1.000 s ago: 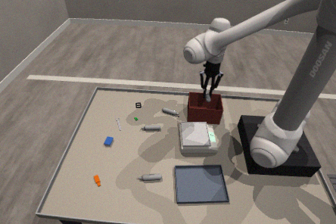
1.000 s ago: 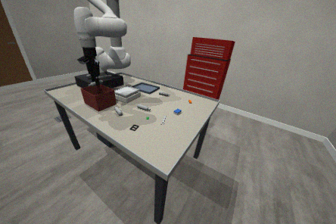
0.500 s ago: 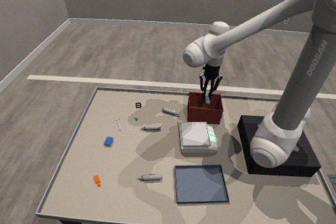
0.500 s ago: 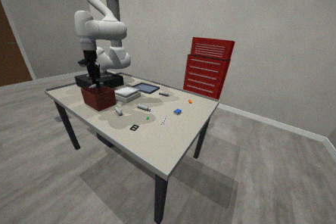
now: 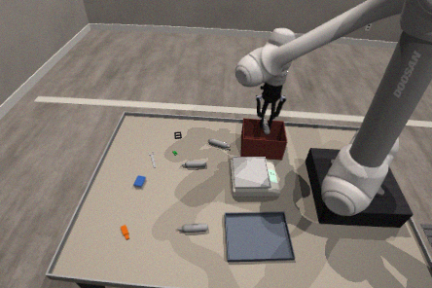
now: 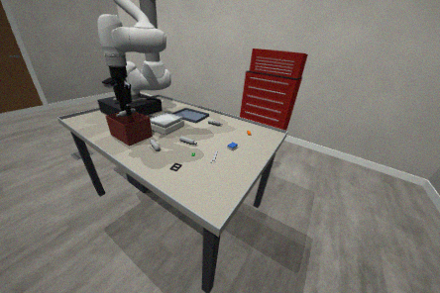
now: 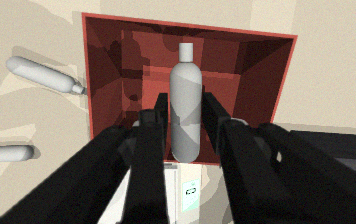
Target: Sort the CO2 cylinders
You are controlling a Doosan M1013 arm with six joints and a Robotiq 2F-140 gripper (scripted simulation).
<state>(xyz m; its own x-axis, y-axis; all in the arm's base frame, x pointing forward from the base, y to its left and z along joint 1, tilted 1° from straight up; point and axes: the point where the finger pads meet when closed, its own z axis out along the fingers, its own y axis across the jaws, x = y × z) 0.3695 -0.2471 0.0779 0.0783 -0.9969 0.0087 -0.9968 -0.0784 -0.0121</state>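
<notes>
My hand is 220 mm to the right of the scale plate, 110 mm above it and 70 mm short of it. Round my hand: grey CO2 cylinder 340 mm ahead, 160 mm below, 150 mm to the left; red scrap bin 140 mm below; white scale 210 mm to the left, 130 mm below, 60 mm ahead.
</notes>
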